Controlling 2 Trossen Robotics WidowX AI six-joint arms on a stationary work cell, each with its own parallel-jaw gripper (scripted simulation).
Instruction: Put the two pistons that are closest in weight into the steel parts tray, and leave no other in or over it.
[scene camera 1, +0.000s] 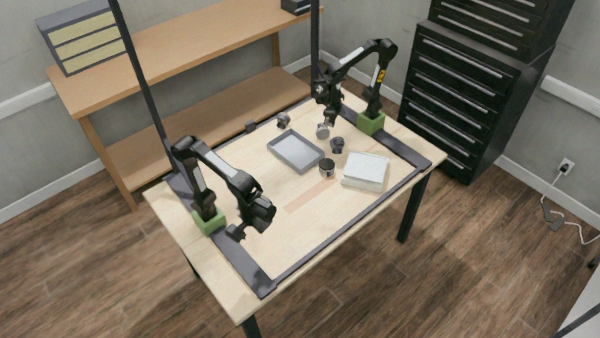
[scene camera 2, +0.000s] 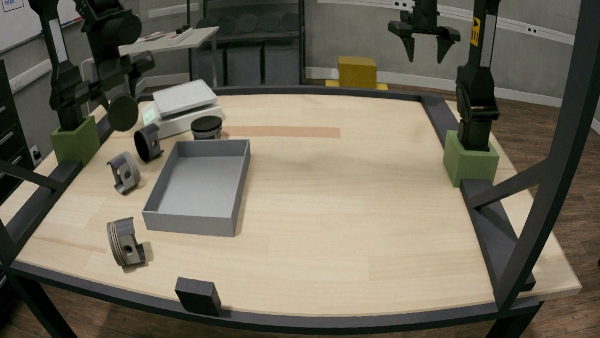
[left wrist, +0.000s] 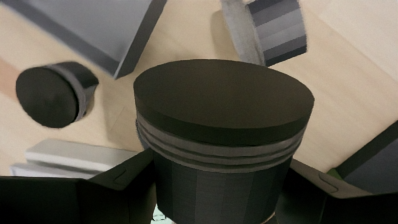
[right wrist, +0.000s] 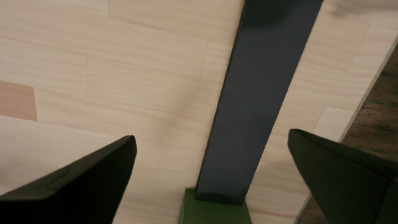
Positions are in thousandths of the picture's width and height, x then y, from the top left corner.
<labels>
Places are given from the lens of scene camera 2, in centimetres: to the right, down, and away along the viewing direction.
my left gripper (scene camera 2: 206, 330): -36, -12, 71
my right gripper (scene camera 2: 709, 185): 30, -26, 87
steel parts tray (scene camera 2: 332, 528): -19, 2, 75
white scale (scene camera 2: 299, 362): -28, -11, 90
The marked spots on the steel parts tray and the white scale are 22 cm apart.
</labels>
